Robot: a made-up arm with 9 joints. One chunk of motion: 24 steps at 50 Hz.
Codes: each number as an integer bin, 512 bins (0 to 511) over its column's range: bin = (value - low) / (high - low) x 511, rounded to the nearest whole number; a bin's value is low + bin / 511 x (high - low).
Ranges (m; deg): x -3..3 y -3..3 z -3..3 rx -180..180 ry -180..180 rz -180..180
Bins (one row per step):
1: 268 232 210 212 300 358
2: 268 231 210 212 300 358
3: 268 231 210 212 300 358
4: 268 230 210 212 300 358
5: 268 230 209 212 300 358
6: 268 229 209 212 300 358
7: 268 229 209 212 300 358
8: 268 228 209 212 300 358
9: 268 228 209 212 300 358
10: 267 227 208 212 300 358
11: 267 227 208 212 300 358
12: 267 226 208 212 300 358
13: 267 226 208 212 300 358
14: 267 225 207 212 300 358
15: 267 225 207 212 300 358
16: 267 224 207 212 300 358
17: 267 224 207 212 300 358
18: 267 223 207 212 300 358
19: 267 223 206 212 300 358
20: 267 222 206 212 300 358
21: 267 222 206 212 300 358
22: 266 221 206 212 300 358
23: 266 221 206 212 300 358
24: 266 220 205 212 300 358
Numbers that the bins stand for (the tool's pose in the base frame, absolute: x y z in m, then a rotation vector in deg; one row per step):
1: 0.1468 -0.2759 -0.5342 -30.65 31.35 72.21
2: 0.1468 -0.2877 -0.5342 -30.65 31.35 72.21
3: 0.1468 -0.2877 -0.5342 -30.65 31.35 72.21
4: 0.1468 -0.2994 -0.5342 -30.65 31.35 72.21
5: 0.1468 -0.2994 -0.5460 -30.65 31.35 72.21
6: 0.1468 -0.3112 -0.5460 -30.65 31.35 72.21
7: 0.1468 -0.3112 -0.5460 -30.65 31.35 72.21
8: 0.1468 -0.3229 -0.5460 -30.65 31.35 72.21
9: 0.1468 -0.3229 -0.5460 -30.65 31.35 72.21
10: 0.1350 -0.3346 -0.5577 -30.65 31.35 72.21
11: 0.1350 -0.3346 -0.5577 -30.65 31.35 72.21
12: 0.1350 -0.3464 -0.5577 -30.65 31.35 72.21
13: 0.1350 -0.3464 -0.5577 -30.65 31.35 72.21
14: 0.1350 -0.3581 -0.5695 -30.65 31.35 72.21
15: 0.1350 -0.3581 -0.5695 -30.65 31.35 72.21
16: 0.1350 -0.3699 -0.5695 -30.65 31.35 72.21
17: 0.1350 -0.3699 -0.5695 -30.65 31.35 72.21
18: 0.1350 -0.3816 -0.5695 -30.65 31.35 72.21
19: 0.1350 -0.3816 -0.5812 -30.65 31.35 72.21
20: 0.1350 -0.3933 -0.5812 -30.65 31.35 72.21
21: 0.1350 -0.3933 -0.5812 -30.65 31.35 72.21
22: 0.1233 -0.4051 -0.5812 -30.65 31.35 72.21
23: 0.1233 -0.4051 -0.5812 -30.65 31.35 72.21
24: 0.1233 -0.4168 -0.5930 -30.65 31.35 72.21

